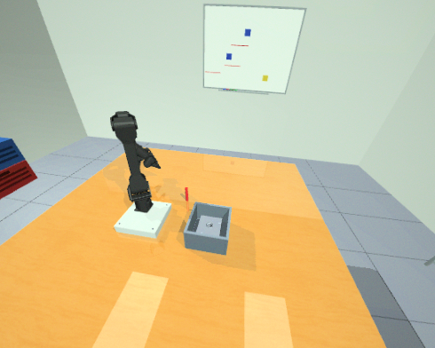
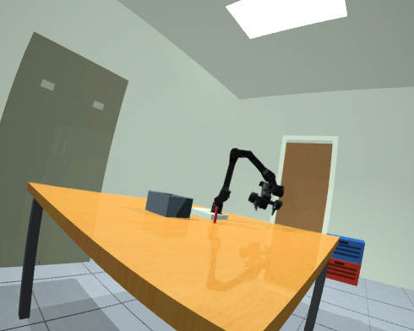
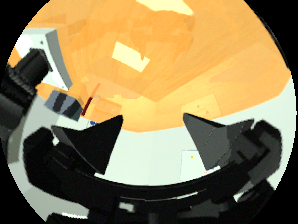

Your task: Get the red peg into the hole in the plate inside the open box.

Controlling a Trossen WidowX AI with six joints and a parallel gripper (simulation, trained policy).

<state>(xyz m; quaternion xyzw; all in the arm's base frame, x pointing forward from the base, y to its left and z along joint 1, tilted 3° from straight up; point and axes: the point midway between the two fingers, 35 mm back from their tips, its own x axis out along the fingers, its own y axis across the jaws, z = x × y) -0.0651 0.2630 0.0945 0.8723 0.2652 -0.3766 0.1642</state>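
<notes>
Right now the red peg is 210 mm ahead of my gripper tip, 160 mm to the right of it and 50 mm below it. The rest, counted from my gripper tip: grey plate 360 mm ahead, 340 mm to the right, 40 mm below; grey box 360 mm ahead, 340 mm to the right, 60 mm below.
</notes>
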